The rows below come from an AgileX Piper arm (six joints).
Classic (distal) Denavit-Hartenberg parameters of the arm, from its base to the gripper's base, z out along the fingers. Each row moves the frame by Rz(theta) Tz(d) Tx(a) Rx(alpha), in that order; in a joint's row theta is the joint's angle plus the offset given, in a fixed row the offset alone. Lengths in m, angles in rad.
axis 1: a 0, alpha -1.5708, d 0.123, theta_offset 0
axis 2: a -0.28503, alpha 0, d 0, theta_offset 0.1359
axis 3: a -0.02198, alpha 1.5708, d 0, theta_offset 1.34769
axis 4: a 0, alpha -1.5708, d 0.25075, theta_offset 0
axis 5: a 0, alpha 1.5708, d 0, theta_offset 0
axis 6: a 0, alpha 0, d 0.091, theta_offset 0
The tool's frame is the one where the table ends.
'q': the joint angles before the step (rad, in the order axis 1, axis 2, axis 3, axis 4, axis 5, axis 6). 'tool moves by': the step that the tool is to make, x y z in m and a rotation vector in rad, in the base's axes. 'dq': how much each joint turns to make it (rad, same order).
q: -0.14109 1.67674 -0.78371 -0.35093 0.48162 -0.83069
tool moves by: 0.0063 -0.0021 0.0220 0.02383 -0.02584 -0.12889
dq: -0.00002 -0.03243 -0.06752 0.03091 0.09802 0.08965
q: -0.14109 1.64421 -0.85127 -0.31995 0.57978 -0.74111
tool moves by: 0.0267 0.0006 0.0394 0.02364 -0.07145 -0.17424
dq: 0.02262 0.00428 -0.18078 0.00868 0.14704 0.16610
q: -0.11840 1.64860 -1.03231 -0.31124 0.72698 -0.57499
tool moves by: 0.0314 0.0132 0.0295 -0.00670 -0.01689 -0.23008
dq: 0.07347 0.07553 -0.22158 -0.06728 0.21471 0.29091
